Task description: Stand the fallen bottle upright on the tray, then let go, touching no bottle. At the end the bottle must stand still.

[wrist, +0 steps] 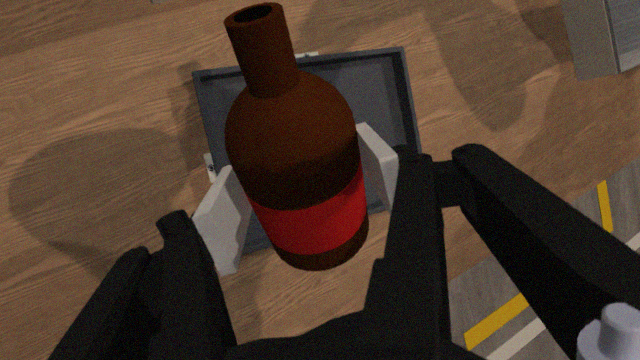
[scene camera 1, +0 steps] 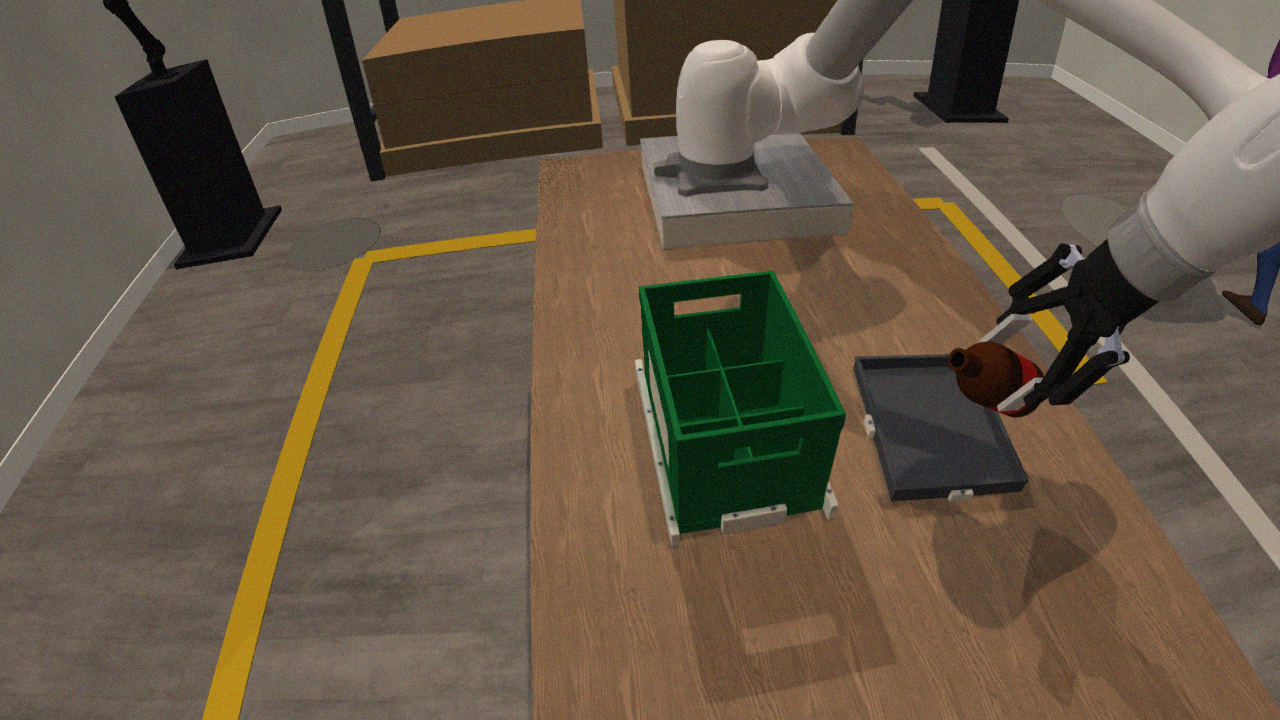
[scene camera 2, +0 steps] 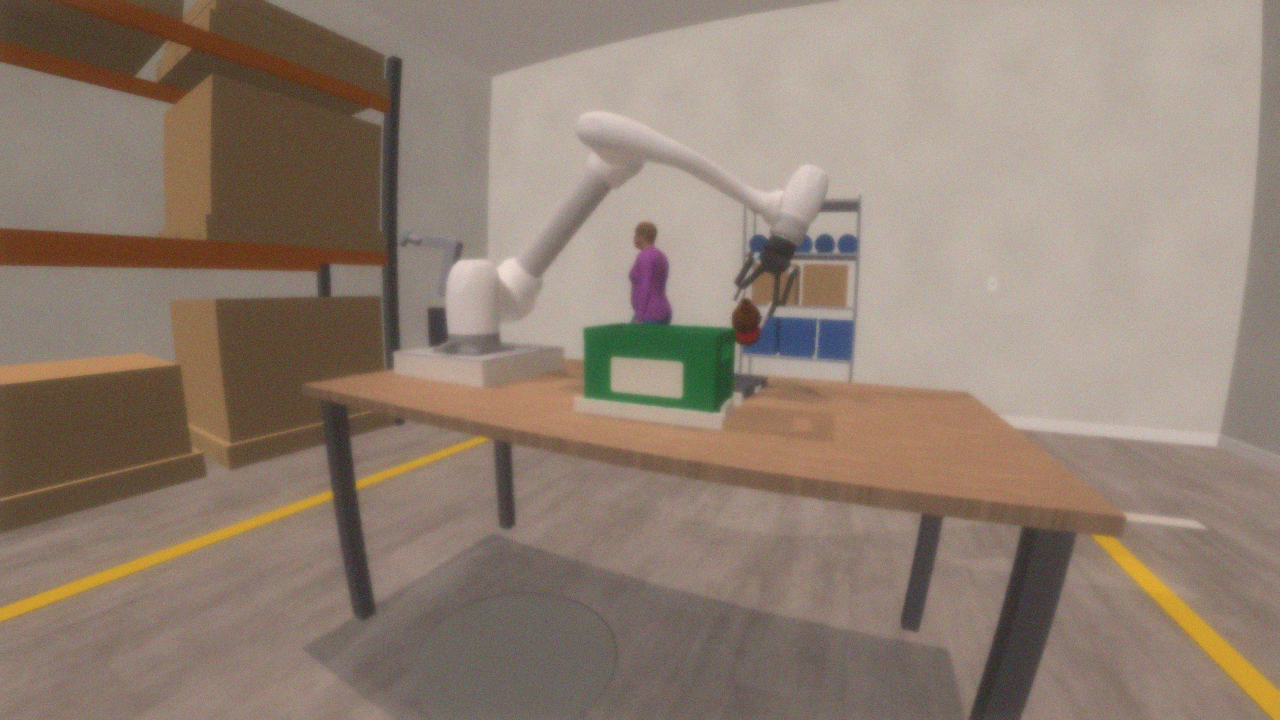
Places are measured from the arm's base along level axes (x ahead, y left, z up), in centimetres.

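Pixels of known places: gripper, fingertip midpoint: (wrist: 301, 167) (scene camera 1: 996, 376) (scene camera 2: 746, 321); arm's base, link origin: (scene camera 1: 716, 173) (scene camera 2: 474, 351).
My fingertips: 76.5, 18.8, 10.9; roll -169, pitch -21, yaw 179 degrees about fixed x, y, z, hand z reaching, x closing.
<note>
For each thing: its top centre in the pictures, then the offset to it from my fingertips, as dx, dy, dz. Level surfaces: height alone.
- brown bottle with a red label, top centre: (wrist: 331, 143) (scene camera 1: 1004, 339) (scene camera 2: 747, 298) +0.2, -1.2, +6.0
- dark grey tray, top centre: (wrist: 327, 142) (scene camera 1: 937, 414) (scene camera 2: 712, 377) -8.7, +0.3, -15.5
- green crate with compartments, top centre: (scene camera 1: 732, 343) (scene camera 2: 662, 327) -11.3, -29.8, -0.6
- table, surface height: dz -18.1
A brown bottle with a red label (scene camera 1: 989, 376) (scene camera 2: 745, 317) (wrist: 295, 145) is held in the air above the right part of the tray, tilted, its neck pointing toward the crate side and somewhat up. My gripper (scene camera 1: 1015, 362) (scene camera 2: 756, 308) (wrist: 301, 167) is shut on the bottle, its light pads on both sides of the body near the label. The dark grey tray (scene camera 1: 959, 491) (scene camera 2: 750, 385) (wrist: 411, 107) lies on the table below, with air between it and the bottle. The bottle hides part of the tray in the wrist view.
A green crate with compartments (scene camera 1: 756, 483) (scene camera 2: 698, 368) stands beside the tray, held by white brackets (scene camera 1: 753, 519). The arm's base stands on a grey block (scene camera 1: 751, 223) (scene camera 2: 519, 365) at the table's far end. A person in purple (scene camera 2: 648, 277) is behind the table (scene camera 2: 895, 447).
</note>
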